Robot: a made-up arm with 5 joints.
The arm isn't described. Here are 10 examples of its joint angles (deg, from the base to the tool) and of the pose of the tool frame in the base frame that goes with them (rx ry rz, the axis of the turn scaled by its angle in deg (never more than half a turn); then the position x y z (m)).
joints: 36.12 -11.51 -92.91 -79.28 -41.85
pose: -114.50 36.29 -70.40 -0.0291 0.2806 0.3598
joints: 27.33 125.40 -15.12 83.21 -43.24
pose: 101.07 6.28 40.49 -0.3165 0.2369 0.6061
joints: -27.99 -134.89 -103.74 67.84 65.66
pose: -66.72 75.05 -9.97 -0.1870 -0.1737 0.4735
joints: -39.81 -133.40 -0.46 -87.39 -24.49
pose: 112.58 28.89 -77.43 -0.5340 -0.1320 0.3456
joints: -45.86 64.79 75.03 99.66 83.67
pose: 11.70 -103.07 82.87 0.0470 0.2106 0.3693
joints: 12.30 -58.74 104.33 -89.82 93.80
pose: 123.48 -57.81 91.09 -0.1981 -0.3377 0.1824
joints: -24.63 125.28 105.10 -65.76 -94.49
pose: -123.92 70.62 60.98 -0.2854 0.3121 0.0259
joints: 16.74 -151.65 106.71 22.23 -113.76
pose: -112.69 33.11 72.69 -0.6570 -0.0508 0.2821
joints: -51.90 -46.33 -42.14 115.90 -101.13
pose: -52.63 162.37 26.73 -0.2151 -0.0265 0.5928
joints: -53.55 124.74 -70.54 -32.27 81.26
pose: 128.46 3.71 -105.57 -0.5073 0.0744 0.2790
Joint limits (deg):
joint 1: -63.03..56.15
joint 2: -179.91..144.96
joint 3: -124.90..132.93
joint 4: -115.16..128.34
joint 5: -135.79..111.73
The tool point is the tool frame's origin. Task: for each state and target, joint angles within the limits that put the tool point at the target. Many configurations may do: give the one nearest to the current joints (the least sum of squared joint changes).
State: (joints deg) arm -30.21 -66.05 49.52 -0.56 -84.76
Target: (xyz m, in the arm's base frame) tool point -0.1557 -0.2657 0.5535
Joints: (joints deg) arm -26.69 -36.78 29.97 7.68 -81.36
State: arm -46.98 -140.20 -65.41 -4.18 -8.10
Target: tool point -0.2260 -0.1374 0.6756
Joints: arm -62.56 -97.34 -73.25 -23.38 -12.52
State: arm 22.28 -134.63 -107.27 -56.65 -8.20
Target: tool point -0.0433 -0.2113 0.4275
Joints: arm 38.91 -110.51 -93.69 -33.85 -3.21
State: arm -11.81 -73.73 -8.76 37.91 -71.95
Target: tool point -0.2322 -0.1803 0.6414
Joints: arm 4.02 -67.32 -2.21 20.17 -73.92
